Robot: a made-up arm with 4 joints. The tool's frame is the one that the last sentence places.
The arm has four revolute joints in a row. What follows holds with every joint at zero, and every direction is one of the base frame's. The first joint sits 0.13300 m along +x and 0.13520 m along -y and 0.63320 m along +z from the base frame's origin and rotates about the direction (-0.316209, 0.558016, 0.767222). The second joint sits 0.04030 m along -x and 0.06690 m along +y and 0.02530 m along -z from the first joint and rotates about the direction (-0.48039, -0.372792, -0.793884). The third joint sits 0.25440 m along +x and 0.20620 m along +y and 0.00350 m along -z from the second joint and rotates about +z. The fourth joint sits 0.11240 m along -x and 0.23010 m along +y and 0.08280 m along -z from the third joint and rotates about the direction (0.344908, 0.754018, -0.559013). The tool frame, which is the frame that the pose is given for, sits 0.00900 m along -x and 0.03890 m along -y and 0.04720 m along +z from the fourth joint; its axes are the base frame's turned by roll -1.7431, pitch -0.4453 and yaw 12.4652 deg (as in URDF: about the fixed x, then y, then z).
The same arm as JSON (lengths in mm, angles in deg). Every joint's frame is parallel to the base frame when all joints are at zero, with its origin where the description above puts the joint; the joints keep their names.
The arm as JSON. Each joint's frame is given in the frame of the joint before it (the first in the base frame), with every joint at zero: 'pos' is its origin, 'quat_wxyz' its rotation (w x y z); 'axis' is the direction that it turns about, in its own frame. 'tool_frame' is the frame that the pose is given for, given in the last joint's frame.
{"length_unit": "mm", "angle_unit": "deg", "joints": [{"joint": "joint 1", "pos": [133.0, -135.2, 633.2], "quat_wxyz": [1.0, 0.0, 0.0, 0.0], "axis": [-0.316209, 0.558016, 0.767222]}, {"joint": "joint 2", "pos": [-40.3, 66.9, -25.3], "quat_wxyz": [1.0, 0.0, 0.0, 0.0], "axis": [-0.48039, -0.372792, -0.793884]}, {"joint": "joint 3", "pos": [254.4, 206.2, -3.5], "quat_wxyz": [1.0, 0.0, 0.0, 0.0], "axis": [0.0, 0.0, 1.0]}, {"joint": "joint 4", "pos": [-112.4, 230.1, -82.8], "quat_wxyz": [1.0, 0.0, 0.0, 0.0], "axis": [0.344908, 0.754018, -0.559013]}], "tool_frame": {"pos": [-9.0, -38.9, 47.2], "quat_wxyz": [0.993973, -0.014699, -0.005514, 0.108493]}}
